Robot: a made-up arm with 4 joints.
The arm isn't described. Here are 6 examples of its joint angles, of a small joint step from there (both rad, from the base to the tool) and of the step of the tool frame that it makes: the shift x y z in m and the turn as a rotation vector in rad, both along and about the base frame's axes.
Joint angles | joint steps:
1: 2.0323 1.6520 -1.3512 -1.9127 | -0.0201 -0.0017 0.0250 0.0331
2: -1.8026 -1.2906 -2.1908 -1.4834 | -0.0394 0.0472 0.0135 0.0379
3: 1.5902 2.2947 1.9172 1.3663 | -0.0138 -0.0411 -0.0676 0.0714
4: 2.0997 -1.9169 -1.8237 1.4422 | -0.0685 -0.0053 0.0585 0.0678
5: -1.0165 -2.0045 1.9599 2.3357 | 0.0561 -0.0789 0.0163 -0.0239
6: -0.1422 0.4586 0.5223 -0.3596 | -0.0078 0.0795 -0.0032 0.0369
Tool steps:
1: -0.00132 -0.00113 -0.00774 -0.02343 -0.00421 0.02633
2: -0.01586 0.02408 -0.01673 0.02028 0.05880 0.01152
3: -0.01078 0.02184 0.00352 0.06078 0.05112 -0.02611
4: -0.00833 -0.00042 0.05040 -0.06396 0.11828 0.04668
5: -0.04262 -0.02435 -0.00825 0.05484 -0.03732 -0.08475
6: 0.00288 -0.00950 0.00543 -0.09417 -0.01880 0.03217
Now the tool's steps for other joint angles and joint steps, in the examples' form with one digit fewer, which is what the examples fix.
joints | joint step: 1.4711 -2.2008 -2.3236 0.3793 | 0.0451 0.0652 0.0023 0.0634
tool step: -0.0123 0.0331 -0.0248 -0.0384 -0.0675 -0.0160
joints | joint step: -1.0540 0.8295 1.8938 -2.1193 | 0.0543 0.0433 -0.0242 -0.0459
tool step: -0.0156 -0.0153 -0.0301 0.0229 -0.0454 0.0134
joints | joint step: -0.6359 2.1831 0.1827 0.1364 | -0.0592 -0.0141 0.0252 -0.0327
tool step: -0.0009 -0.0004 0.0118 0.0086 0.0202 -0.0221
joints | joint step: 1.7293 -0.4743 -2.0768 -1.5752 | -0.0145 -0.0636 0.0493 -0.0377
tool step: -0.0294 -0.0209 0.0075 0.0464 0.0231 0.0376
